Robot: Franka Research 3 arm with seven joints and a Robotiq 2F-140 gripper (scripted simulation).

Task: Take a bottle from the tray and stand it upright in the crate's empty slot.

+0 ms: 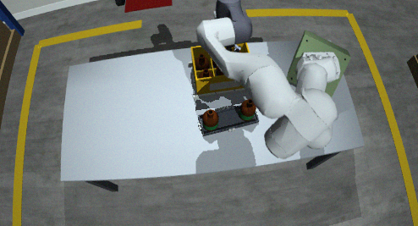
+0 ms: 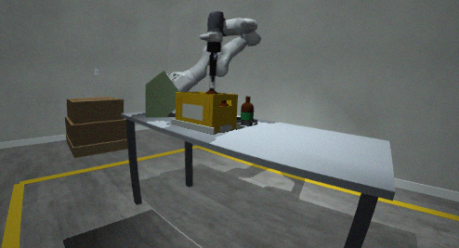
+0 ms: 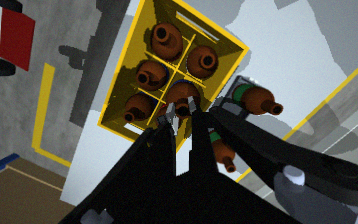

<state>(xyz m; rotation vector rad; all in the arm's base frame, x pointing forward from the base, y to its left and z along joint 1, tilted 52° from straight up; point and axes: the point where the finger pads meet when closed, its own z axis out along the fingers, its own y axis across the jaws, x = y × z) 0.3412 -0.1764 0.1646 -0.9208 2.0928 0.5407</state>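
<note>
The yellow crate is 150 mm below my hand, 40 mm to the right of it and 10 mm ahead of it. From my hand the other things lie so: dark tray (220 mm below, 190 mm to the left, 30 mm behind).
</note>
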